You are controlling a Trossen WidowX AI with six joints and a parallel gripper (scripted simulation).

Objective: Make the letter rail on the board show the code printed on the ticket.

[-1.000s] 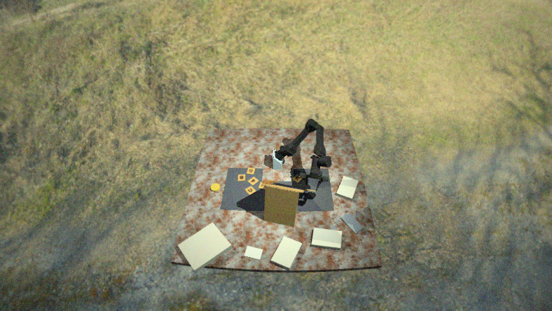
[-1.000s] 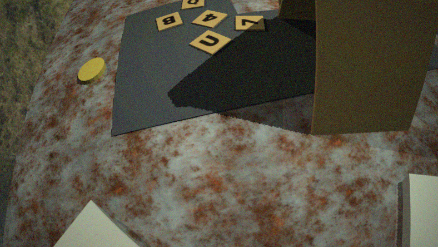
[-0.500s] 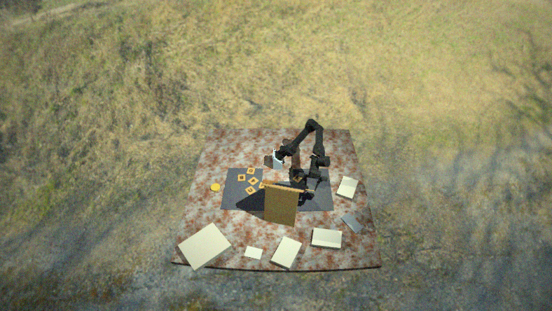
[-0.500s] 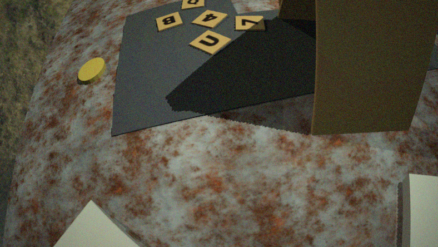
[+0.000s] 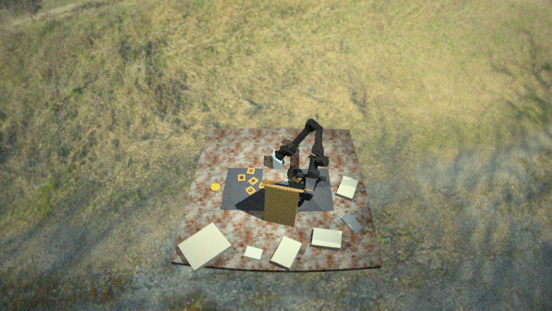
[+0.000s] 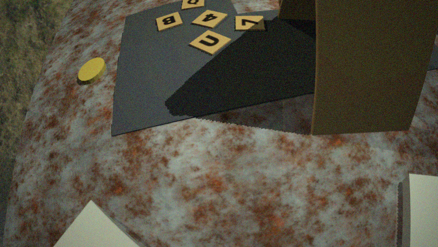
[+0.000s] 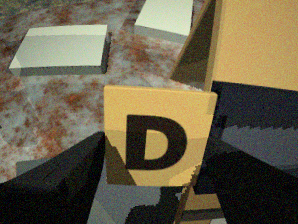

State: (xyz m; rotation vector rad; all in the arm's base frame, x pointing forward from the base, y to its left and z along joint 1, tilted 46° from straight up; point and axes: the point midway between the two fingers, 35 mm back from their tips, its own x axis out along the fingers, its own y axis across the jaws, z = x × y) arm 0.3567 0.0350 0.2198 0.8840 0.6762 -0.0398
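Right now my gripper tip is 90 mm past the white ticket, 90 mm above it and 70 mm to the left of it. Also, from my gripper tip: grey mat (190 mm to the right, 190 mm behind, 160 mm below); then grey block (280 mm to the left, 180 mm ahead, 160 mm below); then tan letter tile (right at my gripper tip).
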